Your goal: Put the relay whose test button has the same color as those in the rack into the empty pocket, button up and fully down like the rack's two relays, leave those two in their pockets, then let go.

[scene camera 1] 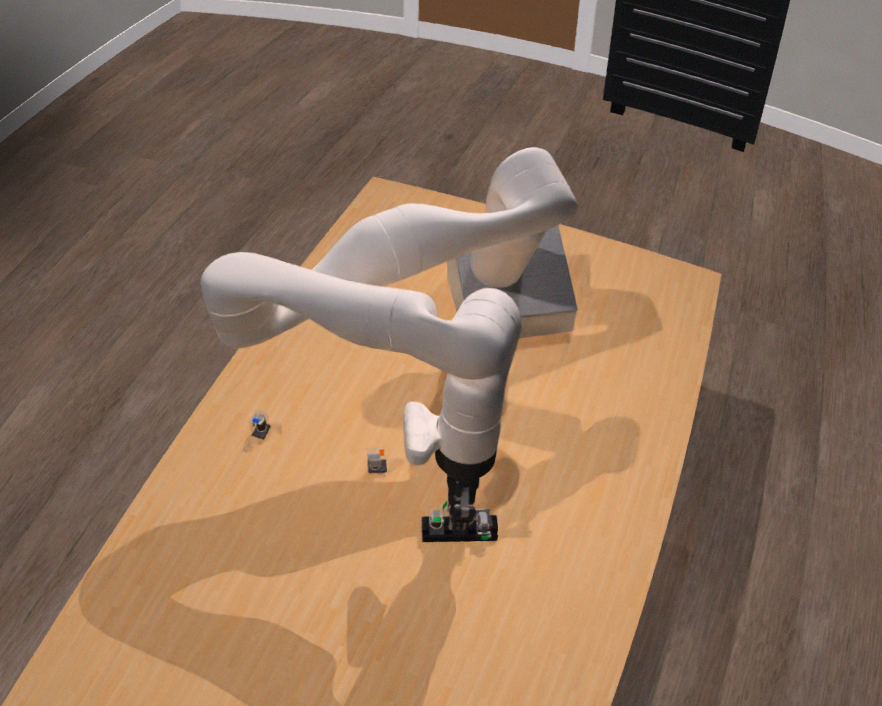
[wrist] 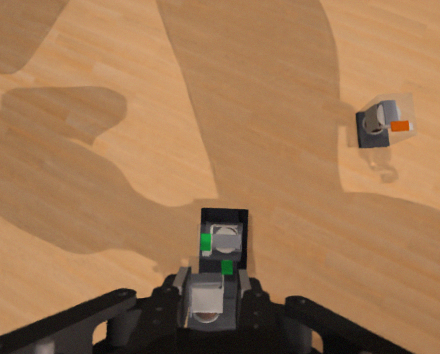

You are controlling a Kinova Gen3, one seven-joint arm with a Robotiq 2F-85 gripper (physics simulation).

Scene:
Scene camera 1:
my gripper: 456,518
black rack: 468,534
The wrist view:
my gripper: 212,283
green-button relay: 213,238
green-button relay: 212,281
black rack: 207,214

